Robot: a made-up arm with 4 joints.
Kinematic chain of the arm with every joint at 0, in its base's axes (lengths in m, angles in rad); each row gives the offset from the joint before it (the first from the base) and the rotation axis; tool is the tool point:
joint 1: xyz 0 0 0.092 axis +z
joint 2: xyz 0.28 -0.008 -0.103 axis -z
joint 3: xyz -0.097 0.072 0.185 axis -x
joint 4: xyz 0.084 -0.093 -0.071 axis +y
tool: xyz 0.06 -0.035 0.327
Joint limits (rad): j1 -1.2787..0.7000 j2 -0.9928..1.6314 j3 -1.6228..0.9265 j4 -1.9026..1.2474
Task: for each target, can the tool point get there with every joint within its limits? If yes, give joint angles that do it. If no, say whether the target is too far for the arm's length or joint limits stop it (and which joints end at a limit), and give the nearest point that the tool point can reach.
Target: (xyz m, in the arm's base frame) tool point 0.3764 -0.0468 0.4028
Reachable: yes | joints 0.1254 0.0220 -0.1161 0.1319
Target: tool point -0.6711 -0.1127 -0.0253
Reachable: no: joint limits stop it (at a limit: joint 1, joint 2) | nearest point -0.2621 -0.1923 0.0342 | short by 0.421 m
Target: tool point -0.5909 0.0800 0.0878
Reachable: no: joint limits stop it (at a limit: joint 1, joint 2, joint 3) | nearest point -0.2161 -0.0289 0.0499 | short by 0.392 m
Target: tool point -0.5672 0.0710 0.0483
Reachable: no: joint limits stop it (at a limit: joint 1, joint 2) | nearest point -0.2170 -0.0320 0.0483 | short by 0.365 m
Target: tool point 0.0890 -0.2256 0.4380
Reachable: yes | joints -0.8063 -0.7320 0.1192 -0.4382
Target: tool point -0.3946 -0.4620 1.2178
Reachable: no: too far | nearest point -0.0477 -0.3747 0.4315 | short by 0.864 m
